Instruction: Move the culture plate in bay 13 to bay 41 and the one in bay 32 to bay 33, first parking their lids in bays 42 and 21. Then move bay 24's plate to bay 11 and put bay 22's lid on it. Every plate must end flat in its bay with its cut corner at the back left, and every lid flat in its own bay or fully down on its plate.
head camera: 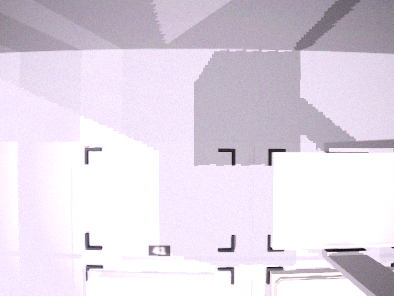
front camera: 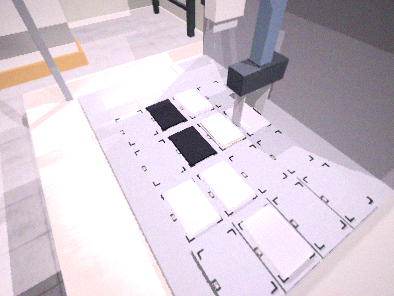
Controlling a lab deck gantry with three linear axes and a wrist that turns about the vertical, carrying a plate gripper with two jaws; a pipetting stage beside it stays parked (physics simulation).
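Frame: origin at the robot's base, x ahead, y left, z up, level; centimetres.
Seen in the pictures: gripper, between the fingertips: [head camera: 342,200] [front camera: 246,117]; robot's base, origin of its link: [front camera: 116,120].
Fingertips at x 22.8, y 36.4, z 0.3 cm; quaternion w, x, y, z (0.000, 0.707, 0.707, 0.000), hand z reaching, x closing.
Offsets run from my fingertips to a thing's middle. "*": to the spot under its first point.
My gripper [front camera: 251,116] [head camera: 346,200] is lowered at bay 42, its jaws against the long sides of the white lid {dz +0.1, dx +0.0, dy +0.0 cm} [front camera: 255,121] [head camera: 312,200]. It looks shut on this lid, which appears to be at deck level; the jaws hide parts of its edges. Bay 13's white plate {dz +0.4, dx +16.4, dy -32.1 cm} [front camera: 192,207] and bay 32's plate {dz +0.4, dx +0.0, dy -10.7 cm} [front camera: 220,129] are in their bays. Bay 24's plate {dz +1.8, dx +32.8, dy -21.4 cm} [front camera: 277,242] lies nearer the front camera. Dark lids lie at bay 21 {* dz +0.4, dx -15.5, dy -21.6 cm} [front camera: 166,114] and bay 22 {* dz +0.4, dx +0.7, dy -21.7 cm} [front camera: 192,145]. The bay 41 label {* dz -0.3, dx -16.4, dy -4.6 cm} [head camera: 159,250] shows beside its corner marks. Cut corners are too blurred to tell.
A white plate {dz +0.4, dx +16.4, dy -21.4 cm} [front camera: 227,185] lies at bay 23, between the plates of bays 13 and 24. Another white plate {dz +0.4, dx -16.4, dy -10.7 cm} [front camera: 194,102] lies at bay 31, beside the dark lid at bay 21. The parked pipetting stage [front camera: 224,11] stands behind my gripper, over the deck's far side.
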